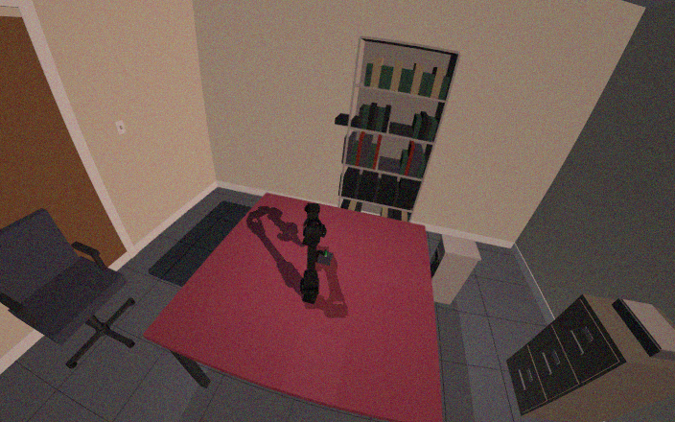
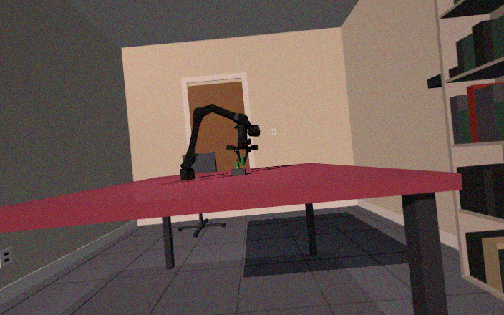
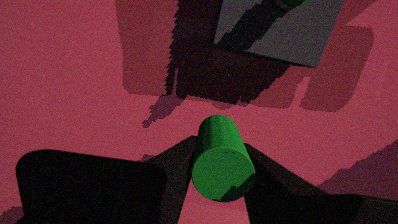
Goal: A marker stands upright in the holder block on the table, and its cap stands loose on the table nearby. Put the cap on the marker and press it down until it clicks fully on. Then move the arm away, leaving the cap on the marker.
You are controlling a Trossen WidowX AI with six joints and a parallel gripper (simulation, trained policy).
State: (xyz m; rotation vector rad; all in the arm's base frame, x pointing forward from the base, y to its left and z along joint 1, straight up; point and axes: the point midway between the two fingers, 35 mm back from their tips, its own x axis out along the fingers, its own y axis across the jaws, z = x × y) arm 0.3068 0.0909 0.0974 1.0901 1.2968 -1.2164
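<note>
Now: the grey holder block 2 cm behind my gripper tip, 10 cm to the right of it and 5 cm below it. From my gripper tip the other things lie so: green cap (1 cm above).
</note>
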